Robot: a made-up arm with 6 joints. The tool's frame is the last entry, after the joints. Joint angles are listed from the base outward. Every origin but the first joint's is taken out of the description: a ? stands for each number. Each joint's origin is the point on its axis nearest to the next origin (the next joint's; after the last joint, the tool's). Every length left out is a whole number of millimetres.
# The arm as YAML. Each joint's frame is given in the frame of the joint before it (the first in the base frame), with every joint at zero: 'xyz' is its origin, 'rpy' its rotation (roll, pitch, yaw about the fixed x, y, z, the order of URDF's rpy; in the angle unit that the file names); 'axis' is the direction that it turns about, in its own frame. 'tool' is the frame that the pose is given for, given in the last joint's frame.
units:
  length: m
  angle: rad
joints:
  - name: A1
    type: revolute
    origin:
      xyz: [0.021, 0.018, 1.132]
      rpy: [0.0, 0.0, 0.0]
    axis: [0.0, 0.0, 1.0]
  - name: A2
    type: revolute
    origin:
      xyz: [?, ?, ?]
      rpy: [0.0, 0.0, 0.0]
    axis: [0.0, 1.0, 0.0]
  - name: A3
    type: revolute
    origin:
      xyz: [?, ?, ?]
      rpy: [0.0, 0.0, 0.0]
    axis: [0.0, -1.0, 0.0]
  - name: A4
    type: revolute
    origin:
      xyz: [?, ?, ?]
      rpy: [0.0, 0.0, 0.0]
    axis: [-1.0, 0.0, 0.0]
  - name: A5
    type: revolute
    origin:
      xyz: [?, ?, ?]
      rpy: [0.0, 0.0, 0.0]
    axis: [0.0, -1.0, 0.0]
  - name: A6
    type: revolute
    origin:
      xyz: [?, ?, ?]
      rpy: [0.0, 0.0, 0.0]
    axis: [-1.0, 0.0, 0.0]
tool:
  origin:
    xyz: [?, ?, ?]
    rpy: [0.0, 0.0, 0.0]
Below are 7 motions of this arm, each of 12 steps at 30 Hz.
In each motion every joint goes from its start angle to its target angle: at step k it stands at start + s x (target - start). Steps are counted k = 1, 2, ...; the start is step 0. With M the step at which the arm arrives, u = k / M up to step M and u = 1 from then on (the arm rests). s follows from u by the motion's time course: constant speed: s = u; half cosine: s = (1 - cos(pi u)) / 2; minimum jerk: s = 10 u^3 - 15 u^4 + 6 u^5.
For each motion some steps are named. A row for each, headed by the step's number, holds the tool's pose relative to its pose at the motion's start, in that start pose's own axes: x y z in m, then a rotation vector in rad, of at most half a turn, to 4 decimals.
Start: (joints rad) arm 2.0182 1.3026 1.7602 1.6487 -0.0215 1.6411
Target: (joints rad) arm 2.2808 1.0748 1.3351 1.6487 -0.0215 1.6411
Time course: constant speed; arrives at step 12
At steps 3, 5, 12:
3: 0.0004 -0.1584 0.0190 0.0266 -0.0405 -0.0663
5: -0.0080 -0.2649 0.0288 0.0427 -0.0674 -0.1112
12: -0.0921 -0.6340 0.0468 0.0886 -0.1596 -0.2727

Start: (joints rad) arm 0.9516 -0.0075 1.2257 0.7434 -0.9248 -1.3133
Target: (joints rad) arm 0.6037 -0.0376 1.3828 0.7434 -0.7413 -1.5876
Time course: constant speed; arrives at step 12
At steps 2, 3, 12:
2: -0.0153 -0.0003 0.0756 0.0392 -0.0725 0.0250
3: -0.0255 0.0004 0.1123 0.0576 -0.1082 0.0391
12: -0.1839 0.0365 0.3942 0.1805 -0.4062 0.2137

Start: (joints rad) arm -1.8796 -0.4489 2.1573 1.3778 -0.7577 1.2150
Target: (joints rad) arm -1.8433 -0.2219 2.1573 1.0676 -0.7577 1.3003
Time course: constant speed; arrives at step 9
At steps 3, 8, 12:
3: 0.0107 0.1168 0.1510 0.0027 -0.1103 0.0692
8: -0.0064 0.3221 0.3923 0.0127 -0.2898 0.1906
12: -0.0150 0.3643 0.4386 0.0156 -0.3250 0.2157

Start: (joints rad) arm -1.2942 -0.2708 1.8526 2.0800 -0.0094 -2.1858
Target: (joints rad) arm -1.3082 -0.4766 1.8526 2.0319 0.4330 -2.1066
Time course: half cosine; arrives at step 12
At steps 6, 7, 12:
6: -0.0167 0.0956 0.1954 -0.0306 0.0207 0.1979
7: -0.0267 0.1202 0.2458 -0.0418 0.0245 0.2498
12: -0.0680 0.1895 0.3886 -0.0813 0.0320 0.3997

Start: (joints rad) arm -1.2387 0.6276 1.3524 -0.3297 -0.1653 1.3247
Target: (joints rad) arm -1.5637 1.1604 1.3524 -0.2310 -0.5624 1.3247
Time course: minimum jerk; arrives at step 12
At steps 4, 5, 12:
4: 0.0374 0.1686 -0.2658 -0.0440 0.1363 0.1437
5: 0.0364 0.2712 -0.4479 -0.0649 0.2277 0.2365
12: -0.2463 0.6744 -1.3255 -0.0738 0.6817 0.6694

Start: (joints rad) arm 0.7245 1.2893 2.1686 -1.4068 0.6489 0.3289
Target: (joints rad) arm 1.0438 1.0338 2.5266 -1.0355 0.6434 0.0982
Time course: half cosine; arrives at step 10
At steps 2, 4, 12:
2: -0.0203 0.1222 0.0133 0.0498 -0.0094 0.0553
4: -0.0861 0.4246 0.0873 0.1838 -0.0432 0.1928
12: -0.3107 1.0310 0.5144 0.5461 -0.1988 0.4966

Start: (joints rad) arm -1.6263 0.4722 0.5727 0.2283 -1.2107 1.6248
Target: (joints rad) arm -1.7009 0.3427 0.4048 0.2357 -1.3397 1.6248
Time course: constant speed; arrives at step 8
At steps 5, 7, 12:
5: 0.0045 0.0960 -0.0822 0.0350 0.0146 0.1155
7: 0.0049 0.1363 -0.1128 0.0495 0.0193 0.1617
12: 0.0049 0.1568 -0.1276 0.0569 0.0215 0.1848

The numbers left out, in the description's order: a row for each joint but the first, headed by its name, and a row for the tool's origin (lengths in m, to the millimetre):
A2: 0.205 0.038 0.0
A3: -0.004 0.0 0.678
A4: 1.347 0.0 0.116
A5: 0.0 -0.01 -0.001
A6: 0.348 0.0 0.021
tool: 0.0 0.011 -0.013

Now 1 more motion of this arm.
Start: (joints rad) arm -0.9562 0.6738 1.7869 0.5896 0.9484 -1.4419
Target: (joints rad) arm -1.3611 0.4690 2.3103 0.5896 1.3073 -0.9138
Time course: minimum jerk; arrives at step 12
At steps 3, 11, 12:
3: 0.0488 0.0665 0.1049 -0.1226 -0.0144 0.0892
11: 0.2753 0.9498 0.5471 -1.0616 -0.1817 0.9558
12: 0.2753 0.9555 0.5471 -1.0659 -0.1831 0.9614

